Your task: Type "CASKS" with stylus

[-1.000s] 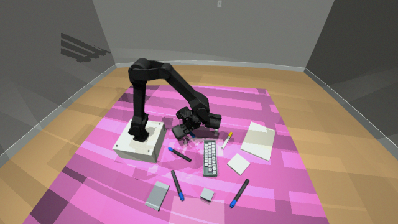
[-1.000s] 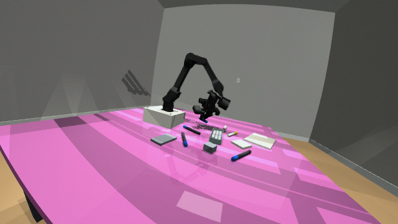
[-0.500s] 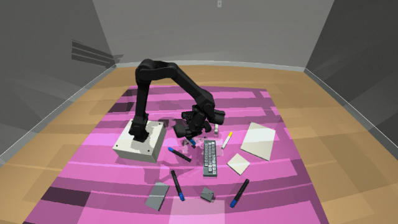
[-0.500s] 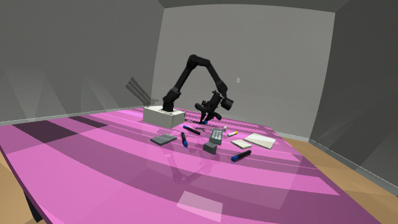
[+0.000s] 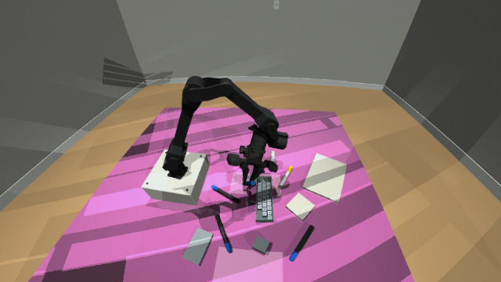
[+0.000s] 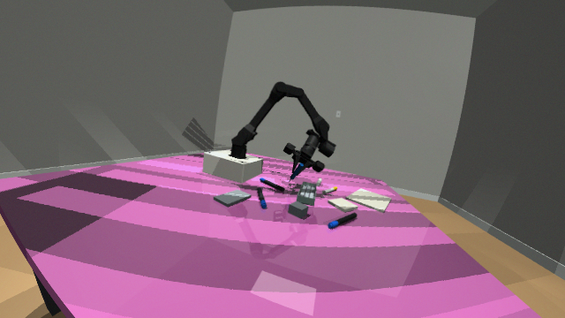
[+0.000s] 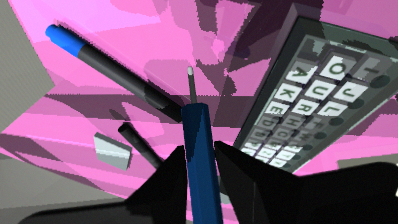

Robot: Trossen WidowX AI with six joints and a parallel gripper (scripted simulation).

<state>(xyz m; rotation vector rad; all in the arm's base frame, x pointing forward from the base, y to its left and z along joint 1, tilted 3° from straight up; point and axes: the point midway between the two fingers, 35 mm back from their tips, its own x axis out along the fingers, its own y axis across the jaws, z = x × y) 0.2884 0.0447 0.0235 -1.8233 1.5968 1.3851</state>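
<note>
My gripper tip is now 20 mm past the stylus tip, 20 mm to the right of it and 40 mm above it. Round my gripper tip: grey block: 90 mm ahead, 190 mm to the right, 50 mm below; blue stylus: 10 mm behind, 10 mm to the left, 10 mm below; white-and-yellow marker: 150 mm ahead, 120 mm to the left, 60 mm below.
</note>
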